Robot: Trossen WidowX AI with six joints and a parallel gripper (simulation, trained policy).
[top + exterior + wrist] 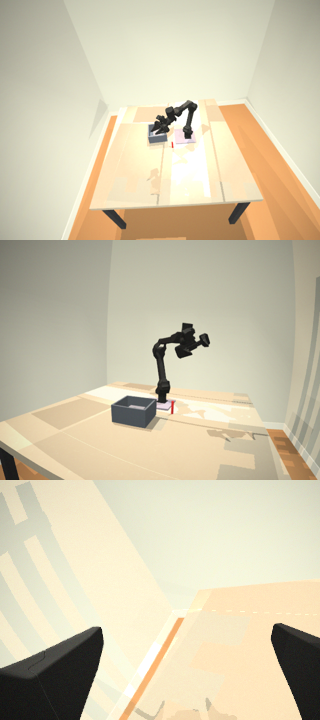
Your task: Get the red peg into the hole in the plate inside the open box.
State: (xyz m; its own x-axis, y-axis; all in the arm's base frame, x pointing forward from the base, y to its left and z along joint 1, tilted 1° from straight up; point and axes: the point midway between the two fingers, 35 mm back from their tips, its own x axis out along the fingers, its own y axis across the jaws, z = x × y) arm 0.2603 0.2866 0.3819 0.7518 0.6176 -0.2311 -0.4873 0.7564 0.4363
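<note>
Right now the red peg is 35 cm below my gripper tip, 17 cm to the right of it and 12 cm behind it. Also, from my gripper tip: grey box 37 cm below, 33 cm to the right, 4 cm ahead.
</note>
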